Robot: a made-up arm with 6 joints.
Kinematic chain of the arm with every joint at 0, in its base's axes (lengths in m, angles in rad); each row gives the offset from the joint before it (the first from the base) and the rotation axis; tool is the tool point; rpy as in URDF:
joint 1: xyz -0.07 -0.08 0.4 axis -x
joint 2: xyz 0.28 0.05 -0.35 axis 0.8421 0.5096 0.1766
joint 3: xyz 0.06 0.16 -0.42 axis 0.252 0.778 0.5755
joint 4: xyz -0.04 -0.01 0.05 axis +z
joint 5: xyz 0.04 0 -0.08 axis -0.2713 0.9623 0.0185
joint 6: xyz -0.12 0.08 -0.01 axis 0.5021 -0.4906 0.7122
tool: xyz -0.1 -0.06 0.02 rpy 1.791 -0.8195 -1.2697
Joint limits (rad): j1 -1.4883..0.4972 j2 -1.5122..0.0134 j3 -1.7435..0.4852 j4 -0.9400..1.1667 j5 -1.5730..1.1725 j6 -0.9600..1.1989
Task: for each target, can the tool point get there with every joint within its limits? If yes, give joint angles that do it. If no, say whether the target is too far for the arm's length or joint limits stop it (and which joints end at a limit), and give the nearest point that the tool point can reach.
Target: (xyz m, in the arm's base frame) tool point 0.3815 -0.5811 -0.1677
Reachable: yes | joints 0.2932 -1.0768 -0.9472 0.9132 0.2565 0.7463
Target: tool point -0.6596 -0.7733 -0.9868
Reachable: no: too far | nearest point 0.0496 -0.3588 -0.5213 | short by 0.944 m
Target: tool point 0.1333 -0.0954 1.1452
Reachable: no: joint limits stop it (at a limit: joint 1, joint 2, joint 5, joint 6) | nearest point 0.2142 0.5184 0.6611 | short by 0.786 m
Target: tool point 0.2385 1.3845 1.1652
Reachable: no: too far | nearest point 0.2428 0.9281 0.6726 | short by 0.672 m
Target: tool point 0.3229 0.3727 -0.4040
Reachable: yes | joints -0.4160 -0.4747 -1.2742 -0.2269 0.8175 0.6825
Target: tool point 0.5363 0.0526 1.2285
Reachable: no: joint limits stop it (at a limit: joint 1, joint 2, joint 3, joint 5, joint 6) | nearest point 0.2987 0.5535 0.6854 | short by 0.776 m
